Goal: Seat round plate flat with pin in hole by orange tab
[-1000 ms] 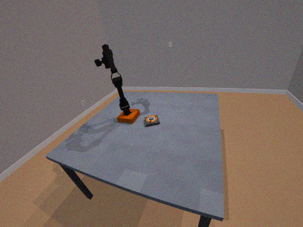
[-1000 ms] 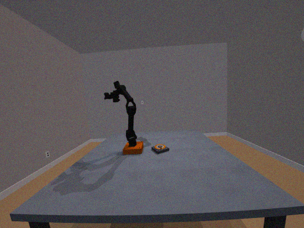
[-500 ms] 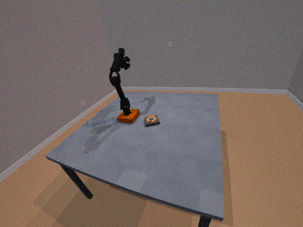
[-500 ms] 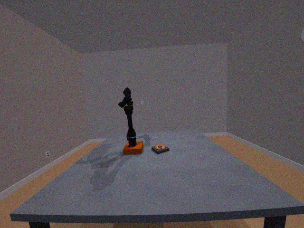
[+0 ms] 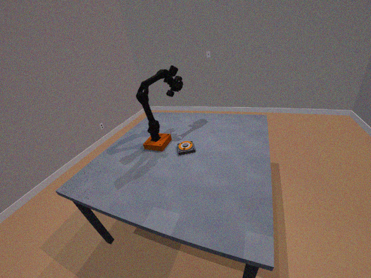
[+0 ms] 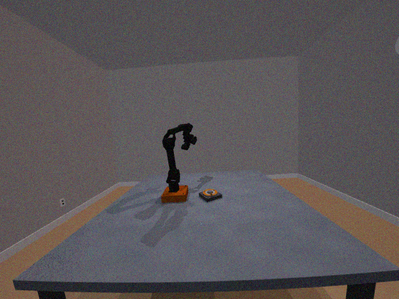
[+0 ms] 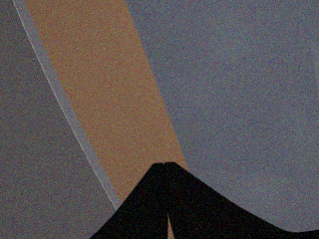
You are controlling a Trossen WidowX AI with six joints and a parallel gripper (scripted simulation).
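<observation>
Now: gripper tip 340 mm to the left of the small dark square base, 310 mm above it and 240 mm short of it.
</observation>
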